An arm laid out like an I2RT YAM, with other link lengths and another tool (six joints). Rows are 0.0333 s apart.
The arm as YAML. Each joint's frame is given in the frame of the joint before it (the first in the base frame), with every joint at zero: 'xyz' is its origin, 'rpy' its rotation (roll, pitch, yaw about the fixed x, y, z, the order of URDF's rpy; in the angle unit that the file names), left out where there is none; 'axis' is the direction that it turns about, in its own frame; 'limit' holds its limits. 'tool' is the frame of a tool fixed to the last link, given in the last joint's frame.
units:
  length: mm
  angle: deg
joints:
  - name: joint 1
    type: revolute
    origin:
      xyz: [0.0, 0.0, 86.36]
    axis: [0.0, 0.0, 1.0]
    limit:
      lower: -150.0
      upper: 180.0
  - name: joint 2
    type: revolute
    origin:
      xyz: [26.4, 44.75, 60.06]
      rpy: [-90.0, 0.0, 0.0]
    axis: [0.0, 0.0, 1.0]
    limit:
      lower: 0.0
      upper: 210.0
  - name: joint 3
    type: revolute
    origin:
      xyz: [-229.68, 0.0, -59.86]
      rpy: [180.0, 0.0, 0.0]
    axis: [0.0, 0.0, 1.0]
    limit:
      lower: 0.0
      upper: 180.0
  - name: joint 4
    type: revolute
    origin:
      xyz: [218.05, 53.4, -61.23]
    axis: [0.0, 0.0, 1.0]
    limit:
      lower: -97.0
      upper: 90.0
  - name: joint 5
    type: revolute
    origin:
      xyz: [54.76, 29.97, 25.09]
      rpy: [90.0, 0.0, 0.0]
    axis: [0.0, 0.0, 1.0]
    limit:
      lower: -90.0
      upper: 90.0
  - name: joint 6
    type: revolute
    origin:
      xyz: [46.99, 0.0, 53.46]
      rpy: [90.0, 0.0, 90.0]
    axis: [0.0, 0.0, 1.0]
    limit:
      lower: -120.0
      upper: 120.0
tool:
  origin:
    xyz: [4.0, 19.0, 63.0]
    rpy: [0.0, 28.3, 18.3]
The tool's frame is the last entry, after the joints.
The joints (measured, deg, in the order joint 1, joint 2, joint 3, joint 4, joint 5, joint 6), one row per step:
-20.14, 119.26, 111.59, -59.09, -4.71, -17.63
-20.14, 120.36, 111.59, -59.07, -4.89, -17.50
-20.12, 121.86, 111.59, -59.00, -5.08, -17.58
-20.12, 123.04, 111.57, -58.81, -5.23, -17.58
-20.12, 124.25, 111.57, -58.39, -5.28, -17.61
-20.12, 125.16, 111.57, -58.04, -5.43, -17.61
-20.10, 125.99, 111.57, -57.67, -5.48, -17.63
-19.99, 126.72, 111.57, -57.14, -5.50, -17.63
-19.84, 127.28, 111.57, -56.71, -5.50, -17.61
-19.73, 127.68, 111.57, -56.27, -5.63, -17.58
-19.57, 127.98, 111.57, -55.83, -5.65, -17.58
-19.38, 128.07, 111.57, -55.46, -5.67, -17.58
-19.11, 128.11, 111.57, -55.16, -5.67, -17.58
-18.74, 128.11, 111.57, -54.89, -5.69, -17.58
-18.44, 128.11, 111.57, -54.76, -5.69, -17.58
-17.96, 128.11, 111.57, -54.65, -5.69, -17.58
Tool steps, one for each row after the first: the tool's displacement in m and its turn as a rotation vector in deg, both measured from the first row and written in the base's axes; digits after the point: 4 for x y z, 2 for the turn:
0.0011, 0.0000, -0.0070, 0.58, 0.95, -0.05
0.0026, 0.0000, -0.0165, 1.20, 2.24, 0.11
0.0039, -0.0002, -0.0241, 1.68, 3.14, 0.16
0.0056, -0.0007, -0.0317, 1.99, 3.86, 0.21
0.0070, -0.0009, -0.0375, 2.32, 4.34, 0.26
0.0083, -0.0012, -0.0428, 2.51, 4.76, 0.31
0.0102, -0.0010, -0.0475, 2.59, 4.94, 0.43
0.0118, -0.0004, -0.0510, 2.64, 5.07, 0.56
0.0133, 0.0001, -0.0536, 2.74, 4.99, 0.68
0.0149, 0.0008, -0.0554, 2.71, 4.85, 0.85
0.0163, 0.0017, -0.0560, 2.62, 4.59, 1.05
0.0177, 0.0033, -0.0561, 2.52, 4.35, 1.32
0.0192, 0.0056, -0.0561, 2.44, 4.10, 1.70
0.0201, 0.0075, -0.0561, 2.38, 3.98, 2.00
0.0213, 0.0107, -0.0560, 2.33, 3.89, 2.48

